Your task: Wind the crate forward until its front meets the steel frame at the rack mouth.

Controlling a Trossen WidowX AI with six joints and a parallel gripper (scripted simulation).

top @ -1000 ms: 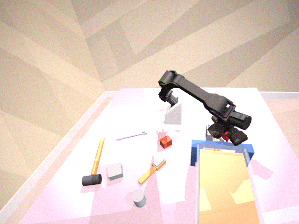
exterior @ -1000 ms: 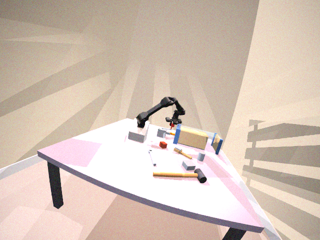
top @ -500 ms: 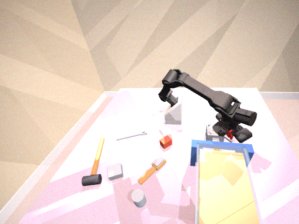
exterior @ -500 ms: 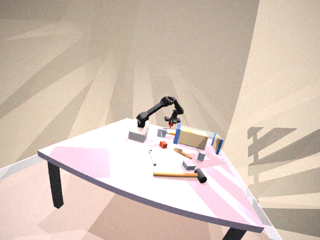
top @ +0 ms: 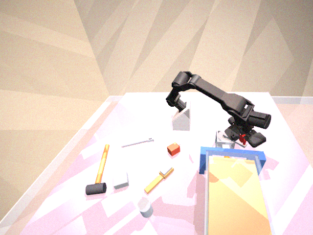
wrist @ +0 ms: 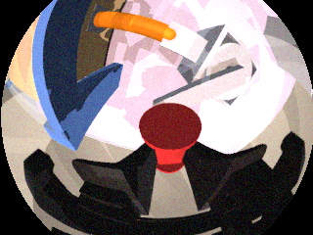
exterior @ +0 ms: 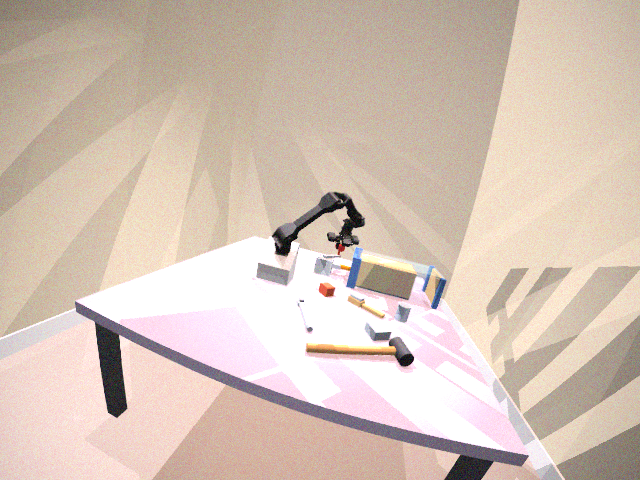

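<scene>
Now: the crank handle 20 mm behind my gripper tip, 40 mm to the right of it and 30 mm below it. Also, from my gripper tip: grey winch: 70 mm behind, 100 mm to the right, 100 mm below; frame: 100 mm ahead, 100 mm to the right, 30 mm below; red knob: 10 mm ahead, 10 mm to the right.
</scene>
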